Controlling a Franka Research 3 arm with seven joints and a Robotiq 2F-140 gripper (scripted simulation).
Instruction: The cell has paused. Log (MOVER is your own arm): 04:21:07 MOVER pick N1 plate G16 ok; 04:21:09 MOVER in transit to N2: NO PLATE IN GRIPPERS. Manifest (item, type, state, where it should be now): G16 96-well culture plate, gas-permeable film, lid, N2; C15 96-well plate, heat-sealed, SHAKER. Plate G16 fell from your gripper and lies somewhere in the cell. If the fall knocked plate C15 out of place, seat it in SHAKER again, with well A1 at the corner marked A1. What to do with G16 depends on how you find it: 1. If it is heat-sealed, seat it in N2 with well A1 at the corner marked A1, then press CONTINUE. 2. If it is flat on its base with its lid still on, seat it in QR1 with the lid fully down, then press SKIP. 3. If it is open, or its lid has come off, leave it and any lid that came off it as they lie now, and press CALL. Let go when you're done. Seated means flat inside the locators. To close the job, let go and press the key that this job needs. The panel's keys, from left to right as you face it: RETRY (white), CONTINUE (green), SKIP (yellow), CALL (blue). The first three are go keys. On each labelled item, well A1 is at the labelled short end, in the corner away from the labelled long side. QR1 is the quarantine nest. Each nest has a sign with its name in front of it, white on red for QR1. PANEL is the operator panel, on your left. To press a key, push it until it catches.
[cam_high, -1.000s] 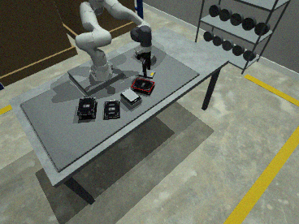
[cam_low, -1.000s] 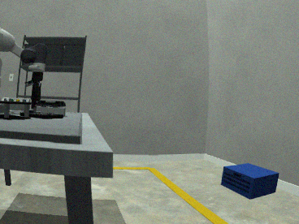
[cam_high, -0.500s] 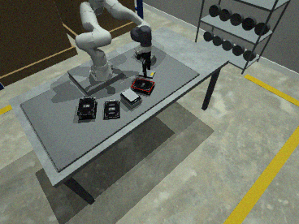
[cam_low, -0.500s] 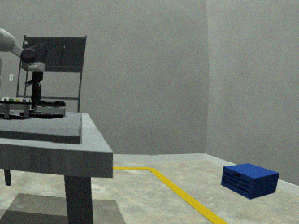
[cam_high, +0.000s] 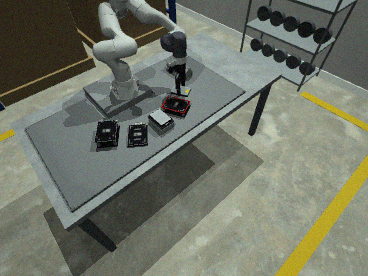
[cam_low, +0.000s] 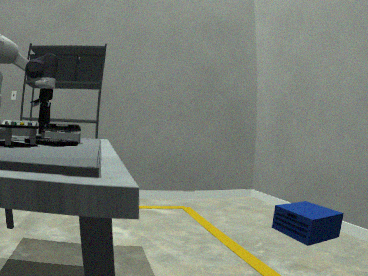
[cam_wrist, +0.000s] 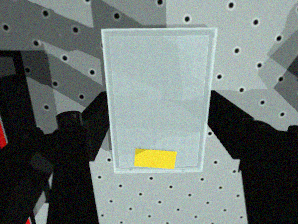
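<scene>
Right now my hand is 10 mm above the plate lid. The rest, counted from my hand: blue CALL key (120 mm to the left, 110 mm behind, 40 mm above); then QR1 nest (140 mm to the right, 110 mm ahead, 10 mm above); then yellow SKIP key (160 mm behind, 120 mm to the left, 40 mm above).
</scene>
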